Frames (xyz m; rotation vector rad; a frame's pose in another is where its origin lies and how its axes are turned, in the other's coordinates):
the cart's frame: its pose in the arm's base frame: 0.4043 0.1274 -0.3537 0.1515 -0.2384 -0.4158
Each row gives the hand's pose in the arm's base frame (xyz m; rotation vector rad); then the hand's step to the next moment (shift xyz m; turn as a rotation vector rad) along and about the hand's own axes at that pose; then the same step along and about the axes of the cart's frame.
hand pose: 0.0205 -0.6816 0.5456 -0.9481 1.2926 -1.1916
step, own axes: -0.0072 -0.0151 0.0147 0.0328 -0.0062 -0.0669
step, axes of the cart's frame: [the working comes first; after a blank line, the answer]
step, axes of the arm's base frame: 0.0136 0.0027 0.0174 -0.0700 -0.0256 -0.0061

0.0144 0.0110 0.0130 -0.0527 -0.0509 0.0148
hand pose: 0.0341 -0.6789 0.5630 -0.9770 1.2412 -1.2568
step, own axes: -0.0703 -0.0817 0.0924 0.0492 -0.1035 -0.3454
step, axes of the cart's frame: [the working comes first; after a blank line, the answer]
step, axes of the arm's base frame: 0.0869 0.0502 0.1004 -0.3593 -0.0211 0.0536

0.0761 0.0979 0.0691 -0.2996 -0.1455 0.1467
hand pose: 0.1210 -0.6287 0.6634 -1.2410 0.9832 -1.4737
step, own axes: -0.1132 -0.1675 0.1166 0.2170 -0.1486 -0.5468
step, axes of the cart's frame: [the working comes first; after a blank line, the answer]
step, axes of the arm's base frame: 0.0935 0.1488 0.1536 -0.5727 -0.1722 0.1025

0.0514 0.1999 0.1089 -0.4164 -0.3539 0.2637
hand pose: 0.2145 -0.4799 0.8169 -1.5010 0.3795 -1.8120
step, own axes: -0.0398 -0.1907 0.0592 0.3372 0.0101 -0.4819
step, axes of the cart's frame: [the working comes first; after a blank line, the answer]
step, axes of the arm's base frame: -0.0096 0.1711 0.1100 -0.4615 -0.3495 0.1044

-0.0580 0.1723 0.0916 -0.2435 -0.4716 0.2538
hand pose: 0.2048 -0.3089 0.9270 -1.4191 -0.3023 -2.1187
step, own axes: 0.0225 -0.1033 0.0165 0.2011 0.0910 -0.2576
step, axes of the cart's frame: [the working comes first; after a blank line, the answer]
step, axes of the arm's base frame: -0.0521 0.0846 0.0396 -0.2039 -0.2634 0.0642

-0.0736 0.0644 0.0434 -0.0587 -0.3033 0.1401
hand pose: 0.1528 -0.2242 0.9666 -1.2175 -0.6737 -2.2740
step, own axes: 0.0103 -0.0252 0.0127 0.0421 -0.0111 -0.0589
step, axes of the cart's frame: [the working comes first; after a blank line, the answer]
step, axes of the arm's base frame: -0.0126 0.0254 0.0099 -0.0641 -0.0350 0.0051

-0.0198 0.0201 0.0104 -0.0413 -0.0551 0.0249
